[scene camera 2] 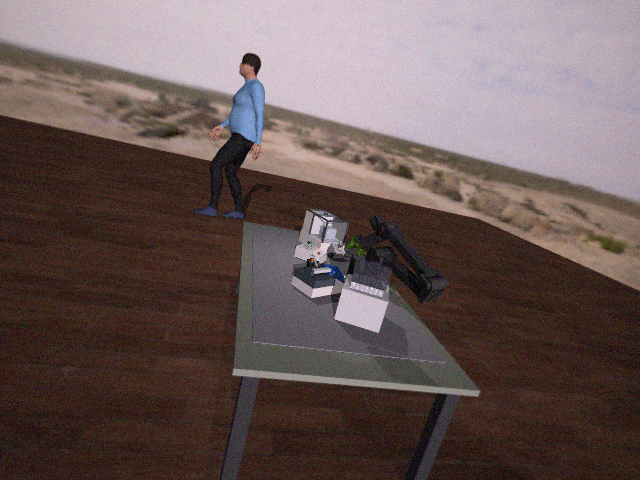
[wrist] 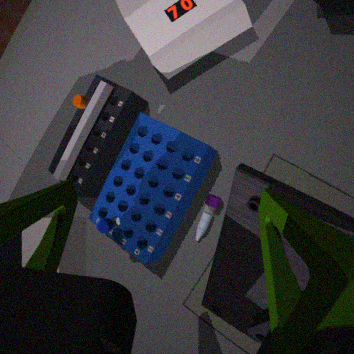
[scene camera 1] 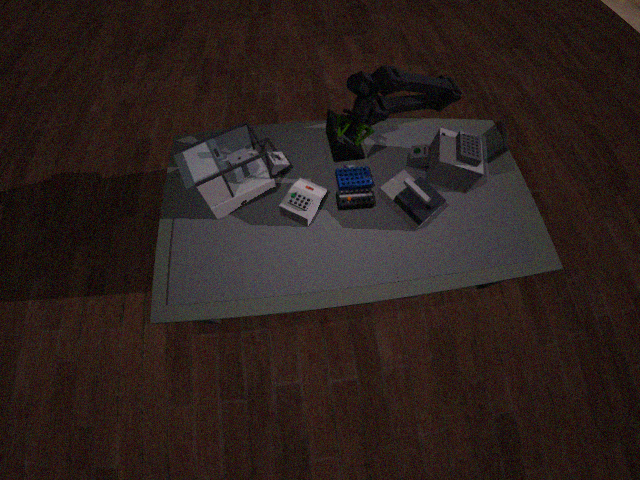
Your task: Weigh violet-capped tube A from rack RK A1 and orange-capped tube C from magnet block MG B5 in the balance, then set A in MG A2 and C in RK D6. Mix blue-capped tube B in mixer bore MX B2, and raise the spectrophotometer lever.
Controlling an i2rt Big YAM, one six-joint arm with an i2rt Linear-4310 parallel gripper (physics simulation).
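Frame: origin at the arm's base, x down, y right, z back, level; centimetres.
Seen in the pictures: gripper, between the fingertips: (scene camera 2: pixel 351 250) (wrist: pixel 165 194) (scene camera 1: pixel 347 140).
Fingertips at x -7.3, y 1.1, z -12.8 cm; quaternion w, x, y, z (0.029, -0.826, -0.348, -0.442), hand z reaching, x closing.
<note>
A point is followed by its place in that frame.
My gripper (wrist: pixel 165 194) {y 1.1, x -7.3, z -12.8 cm} (scene camera 1: pixel 354 131) {y 1.1, x -7.3, z -12.8 cm} (scene camera 2: pixel 356 245) {y 1.1, x -7.3, z -12.8 cm} is open and empty, its green fingers spread wide above the blue rack (wrist: pixel 155 182) {y -2.0, x 5.3, z -20.0 cm} (scene camera 1: pixel 354 177) {y -2.8, x 3.5, z -20.9 cm}. Violet-capped tube A (wrist: pixel 206 218) {y -1.4, x 5.7, z -13.6 cm} lies on its side on the table, between the rack and a dark device. Blue-capped tube B (wrist: pixel 103 225) {y -7.5, x 1.3, z -19.8 cm} is at the rack's lower left corner in the wrist view. Orange-capped tube C (wrist: pixel 79 101) {y 0.1, x 1.1, z -31.1 cm} (scene camera 1: pixel 349 198) {y 0.0, x 1.1, z -31.8 cm} is at the outer side of the dark magnet block (wrist: pixel 127 116) {y 1.6, x 4.7, z -27.2 cm} (scene camera 1: pixel 366 200) {y -6.6, x 3.2, z -31.1 cm}. The glass-walled balance (scene camera 1: pixel 236 203) {y 39.7, x 2.6, z -33.8 cm} stands at the left in scene camera 1.
The dark device (wrist: pixel 232 192) {y 3.0, x -4.6, z -10.8 cm} (scene camera 1: pixel 345 153) {y 0.4, x 2.2, z -10.5 cm} stands behind the rack. A white keypad unit (scene camera 1: pixel 303 201) {y 15.9, x 0.2, z -34.0 cm} (wrist: pixel 192 37) {y 12.1, x 3.1, z -24.9 cm} showing 70 is left of it. A dark-lidded unit (scene camera 1: pixel 421 205) {y -25.2, x -1.3, z -34.8 cm} and a tall grey box with a grid of holes (scene camera 1: pixel 449 167) {y -37.6, x -5.0, z -20.0 cm} stand at the right. A person (scene camera 2: pixel 247 111) stands beyond the table.
</note>
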